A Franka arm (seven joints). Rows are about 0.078 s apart.
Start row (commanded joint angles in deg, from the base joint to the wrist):
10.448, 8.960, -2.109, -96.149, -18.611, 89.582, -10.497
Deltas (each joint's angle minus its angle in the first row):
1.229, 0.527, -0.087, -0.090, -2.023, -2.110, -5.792
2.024, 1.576, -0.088, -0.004, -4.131, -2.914, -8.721
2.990, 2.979, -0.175, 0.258, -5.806, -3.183, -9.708
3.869, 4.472, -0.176, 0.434, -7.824, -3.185, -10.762
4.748, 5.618, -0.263, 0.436, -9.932, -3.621, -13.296
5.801, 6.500, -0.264, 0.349, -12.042, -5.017, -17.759
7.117, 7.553, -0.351, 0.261, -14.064, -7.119, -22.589
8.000, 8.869, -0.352, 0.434, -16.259, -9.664, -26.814
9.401, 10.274, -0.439, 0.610, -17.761, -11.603, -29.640
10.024, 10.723, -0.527, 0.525, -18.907, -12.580, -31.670
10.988, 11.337, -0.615, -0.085, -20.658, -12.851, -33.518
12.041, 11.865, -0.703, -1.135, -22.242, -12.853, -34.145
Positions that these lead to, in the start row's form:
11.677, 9.487, -2.196, -96.239, -20.634, 87.472, -16.289
12.472, 10.536, -2.197, -96.153, -22.742, 86.668, -19.218
13.438, 11.939, -2.284, -95.891, -24.417, 86.399, -20.205
14.317, 13.432, -2.285, -95.715, -26.435, 86.397, -21.259
15.196, 14.578, -2.372, -95.713, -28.543, 85.961, -23.793
16.249, 15.460, -2.373, -95.800, -30.653, 84.565, -28.256
17.565, 16.513, -2.460, -95.888, -32.675, 82.463, -33.086
18.448, 17.829, -2.461, -95.715, -34.870, 79.918, -37.311
19.849, 19.234, -2.548, -95.539, -36.372, 77.979, -40.137
20.472, 19.683, -2.636, -95.624, -37.518, 77.002, -42.167
21.436, 20.297, -2.724, -96.234, -39.269, 76.731, -44.015
22.489, 20.825, -2.812, -97.284, -40.853, 76.729, -44.642

